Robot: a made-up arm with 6 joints.
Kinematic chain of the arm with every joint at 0, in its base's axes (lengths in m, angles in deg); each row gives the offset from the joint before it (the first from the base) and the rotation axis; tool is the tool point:
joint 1: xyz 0 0 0.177 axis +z
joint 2: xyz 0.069 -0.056 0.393 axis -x
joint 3: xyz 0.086 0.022 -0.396 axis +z
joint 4: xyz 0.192 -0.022 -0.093 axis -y
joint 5: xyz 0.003 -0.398 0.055 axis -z
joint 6: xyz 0 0.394 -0.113 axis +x
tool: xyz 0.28 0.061 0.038
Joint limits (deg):
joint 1: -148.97..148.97
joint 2: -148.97..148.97
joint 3: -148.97..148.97
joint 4: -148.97..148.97
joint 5: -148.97..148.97
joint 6: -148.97..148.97
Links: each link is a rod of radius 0.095 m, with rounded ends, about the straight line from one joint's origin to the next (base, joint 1, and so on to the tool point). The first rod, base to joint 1, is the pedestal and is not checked.
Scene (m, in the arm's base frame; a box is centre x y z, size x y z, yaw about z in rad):
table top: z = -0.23
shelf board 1: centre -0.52 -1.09 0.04 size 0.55 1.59 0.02 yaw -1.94
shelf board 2: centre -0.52 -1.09 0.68 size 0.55 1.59 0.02 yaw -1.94
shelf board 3: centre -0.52 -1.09 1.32 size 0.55 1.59 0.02 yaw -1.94
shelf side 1: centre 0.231 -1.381 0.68 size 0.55 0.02 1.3 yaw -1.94
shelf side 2: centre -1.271 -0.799 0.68 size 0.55 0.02 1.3 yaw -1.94
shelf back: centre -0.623 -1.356 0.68 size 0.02 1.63 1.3 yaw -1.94
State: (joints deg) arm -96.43 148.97 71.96 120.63 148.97 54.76
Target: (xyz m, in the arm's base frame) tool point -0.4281 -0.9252 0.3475
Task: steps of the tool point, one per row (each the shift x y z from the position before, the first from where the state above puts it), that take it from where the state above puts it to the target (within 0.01 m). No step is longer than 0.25 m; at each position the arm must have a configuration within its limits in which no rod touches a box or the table.
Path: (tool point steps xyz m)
1: 0.2386 -0.0117 -0.0654
2: 0.2099 0.0486 -0.0739
3: 0.1667 0.0922 -0.0782
4: 0.1157 0.1167 -0.0785
5: -0.2069 -0.0513 -0.0996
6: -0.1923 0.0178 -0.1071
7: -0.1569 0.0760 -0.1069
8: -0.1074 0.1169 -0.0983
9: -0.0318 -0.1063 -0.0123
10: -0.0380 -0.0975 0.0003
11: -0.0424 -0.0862 0.0120

